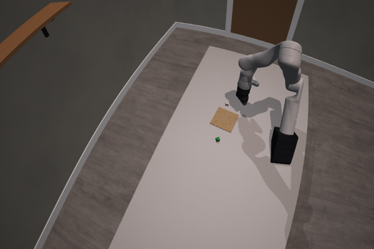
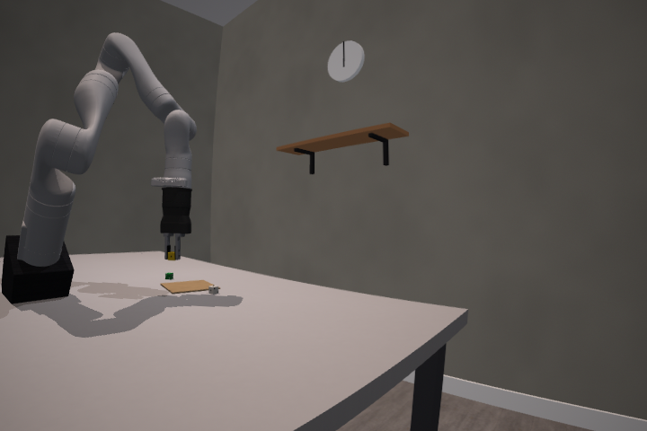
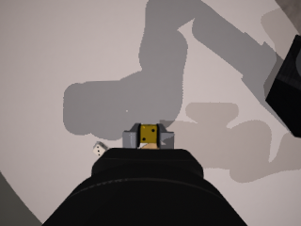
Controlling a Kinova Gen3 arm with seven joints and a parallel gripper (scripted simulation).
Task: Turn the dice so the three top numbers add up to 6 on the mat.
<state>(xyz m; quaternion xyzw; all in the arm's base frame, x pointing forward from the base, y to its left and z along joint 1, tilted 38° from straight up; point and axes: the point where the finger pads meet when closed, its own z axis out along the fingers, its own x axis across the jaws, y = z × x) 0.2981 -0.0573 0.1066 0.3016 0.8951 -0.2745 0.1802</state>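
The tan mat is 80 mm ahead of my hand, 90 mm to the left of it and 110 mm below it. Also, from my hand: green die 80 mm ahead, 250 mm to the left, 100 mm below; then yellow die 10 mm below; then white die 110 mm ahead, 20 mm to the right, 100 mm below.
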